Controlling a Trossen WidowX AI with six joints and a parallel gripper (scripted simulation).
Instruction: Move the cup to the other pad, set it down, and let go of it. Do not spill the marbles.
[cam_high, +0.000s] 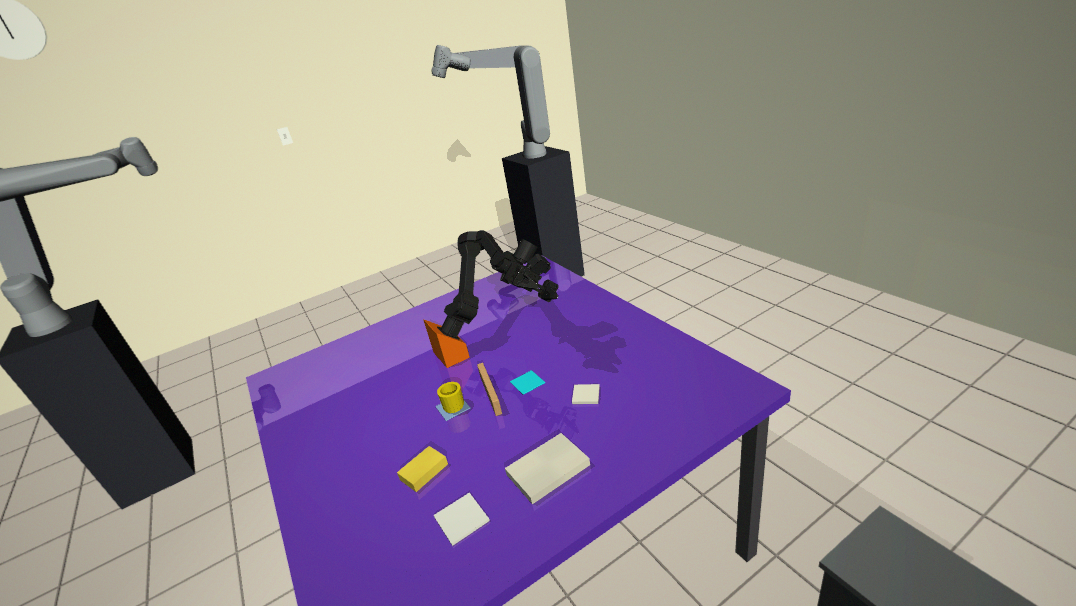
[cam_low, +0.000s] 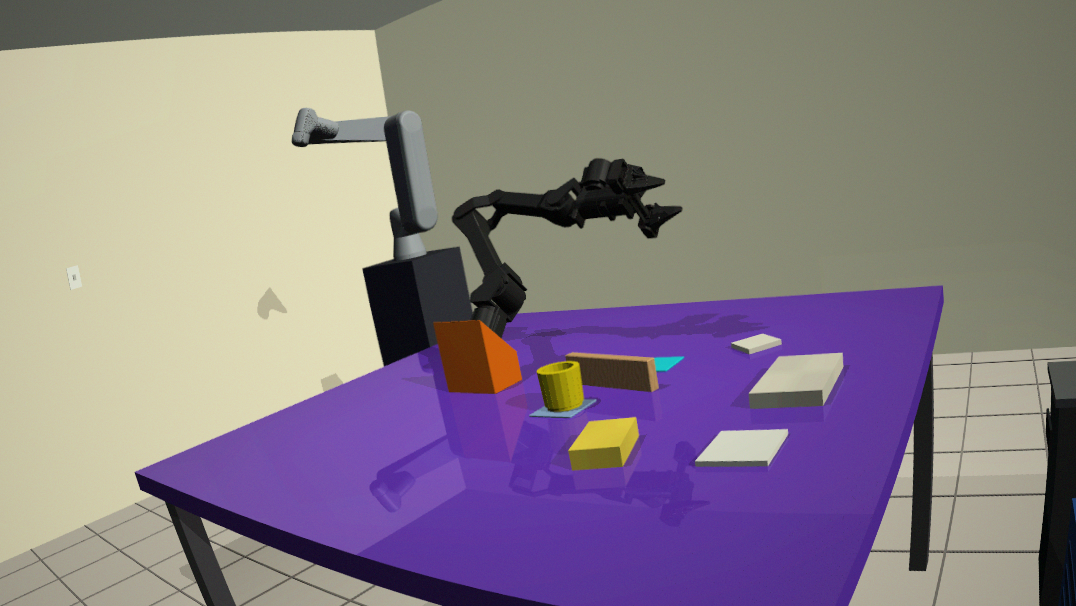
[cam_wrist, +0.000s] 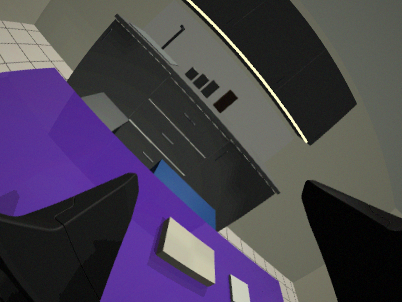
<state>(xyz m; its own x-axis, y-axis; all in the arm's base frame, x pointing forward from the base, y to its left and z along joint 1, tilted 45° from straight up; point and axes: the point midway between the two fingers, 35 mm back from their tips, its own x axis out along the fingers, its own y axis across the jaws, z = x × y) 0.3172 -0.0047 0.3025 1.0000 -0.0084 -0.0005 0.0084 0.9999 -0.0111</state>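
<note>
Right now my gripper tip is 110 mm past the yellow cup, 330 mm to the left of it and 270 mm above it. The rest, counted from my gripper tip: teal pad 50 mm behind, 100 mm to the right, 310 mm below; then block 70 mm ahead, 510 mm to the right, 290 mm below; then wooden bar 80 mm behind, 220 mm to the right, 290 mm below.
</note>
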